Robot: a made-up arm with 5 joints.
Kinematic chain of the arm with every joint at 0, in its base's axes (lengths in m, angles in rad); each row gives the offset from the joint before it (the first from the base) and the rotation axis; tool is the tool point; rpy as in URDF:
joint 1: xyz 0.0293 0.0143 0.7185 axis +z
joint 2: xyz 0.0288 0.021 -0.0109 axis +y
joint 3: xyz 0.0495 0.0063 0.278 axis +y
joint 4: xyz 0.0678 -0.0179 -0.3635 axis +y
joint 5: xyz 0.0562 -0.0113 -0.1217 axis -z
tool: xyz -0.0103 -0.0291 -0.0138 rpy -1.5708 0 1.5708
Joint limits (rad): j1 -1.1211..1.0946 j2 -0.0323..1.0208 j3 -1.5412..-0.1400 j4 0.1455..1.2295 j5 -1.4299..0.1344
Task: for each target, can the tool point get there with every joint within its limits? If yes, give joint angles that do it. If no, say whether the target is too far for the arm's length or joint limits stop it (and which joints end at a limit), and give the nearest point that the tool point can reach.
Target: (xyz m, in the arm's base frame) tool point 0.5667 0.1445 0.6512
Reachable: yes | joints 0.2959 0.2613 -1.1043 0.6492 -0.5322
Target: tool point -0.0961 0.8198 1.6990
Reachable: no: too far | nearest point 0.3089 0.5211 1.1193 | short by 0.768 m
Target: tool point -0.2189 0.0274 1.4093
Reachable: no: joint limits stop it (at a limit: joint 1, joint 2, joint 3, joint 4, joint 5) | nearest point 0.3089 0.5211 1.1193 | short by 0.779 m
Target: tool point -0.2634 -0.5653 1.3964
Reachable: no: too far | nearest point 0.2538 -0.5178 1.1066 | short by 0.595 m
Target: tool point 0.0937 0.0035 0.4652
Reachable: yes | joints 0.3591 0.5618 -0.2606 1.0350 -0.2703
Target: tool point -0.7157 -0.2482 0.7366
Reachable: no: joint limits stop it (at a limit: joint 2, joint 3, joint 4) | nearest point -0.0697 -0.0206 0.5285 | short by 0.716 m
